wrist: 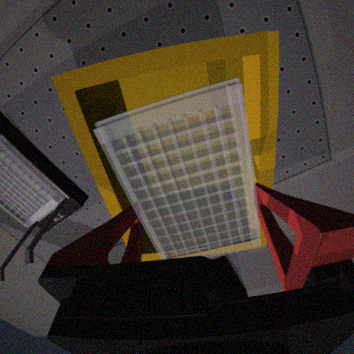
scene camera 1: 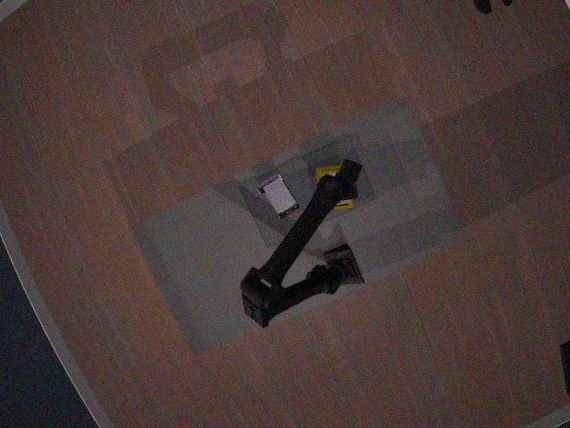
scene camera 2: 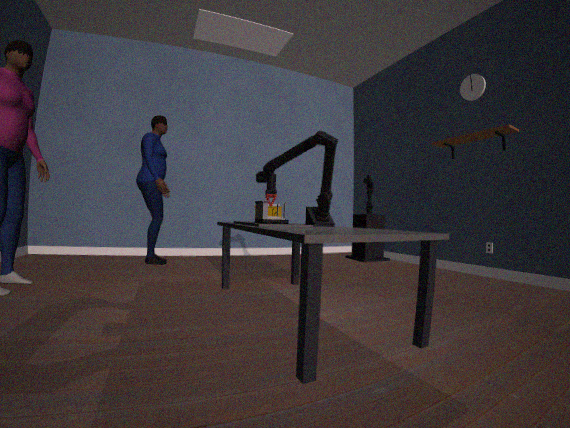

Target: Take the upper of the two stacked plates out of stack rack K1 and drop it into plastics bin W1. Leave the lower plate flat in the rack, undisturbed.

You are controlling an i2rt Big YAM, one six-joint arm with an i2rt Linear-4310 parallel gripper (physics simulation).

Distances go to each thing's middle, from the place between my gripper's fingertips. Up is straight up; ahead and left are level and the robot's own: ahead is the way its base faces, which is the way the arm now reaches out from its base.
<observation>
The gridded plate (wrist: 184, 162) is 1 cm ahead of my hand and 1 cm above it.
</observation>
